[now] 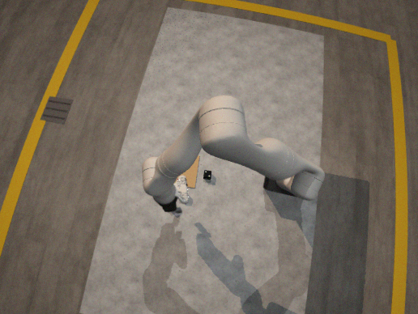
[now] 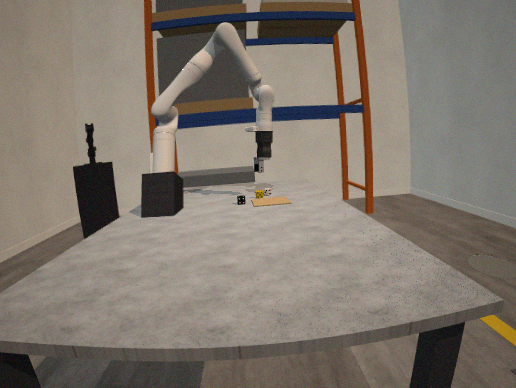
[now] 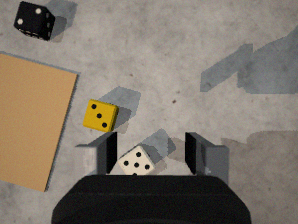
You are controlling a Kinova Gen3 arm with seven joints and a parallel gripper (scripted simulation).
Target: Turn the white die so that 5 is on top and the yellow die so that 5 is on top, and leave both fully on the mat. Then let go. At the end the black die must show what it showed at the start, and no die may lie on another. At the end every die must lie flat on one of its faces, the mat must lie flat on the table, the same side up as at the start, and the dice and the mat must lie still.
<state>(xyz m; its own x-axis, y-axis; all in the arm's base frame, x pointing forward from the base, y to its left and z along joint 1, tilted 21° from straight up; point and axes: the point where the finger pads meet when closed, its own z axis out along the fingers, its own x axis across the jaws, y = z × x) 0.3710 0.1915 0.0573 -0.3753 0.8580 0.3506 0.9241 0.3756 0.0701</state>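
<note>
Right now the white die is 11 cm below my hand and 3 cm ahead of it. From my hand the other things lie so: tan mat (16 cm to the right, 12 cm below, 4 cm ahead); then black die (17 cm to the right, 11 cm below, 7 cm behind); then yellow die (11 cm below, 6 cm to the right).
</note>
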